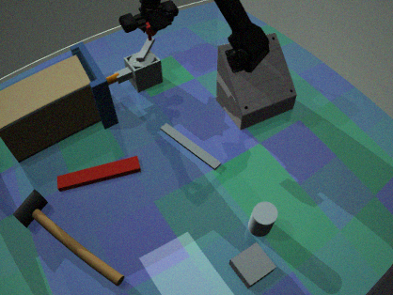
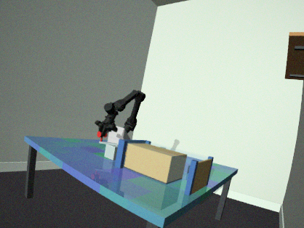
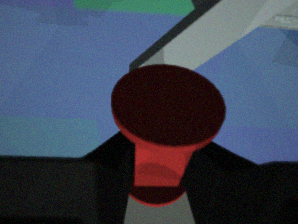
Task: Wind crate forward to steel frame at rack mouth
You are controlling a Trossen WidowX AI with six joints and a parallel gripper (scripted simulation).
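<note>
Now: the crank handle 50 mm to the left of my gripper tip, 30 mm below it and 20 mm ahead of it. From my gripper tip the other things lie so: grey flat bar: 410 mm to the left, 130 mm below, 50 mm ahead; then red knob: 20 mm to the left; then grey winch: 100 mm below, 90 mm to the left, 40 mm ahead.
</note>
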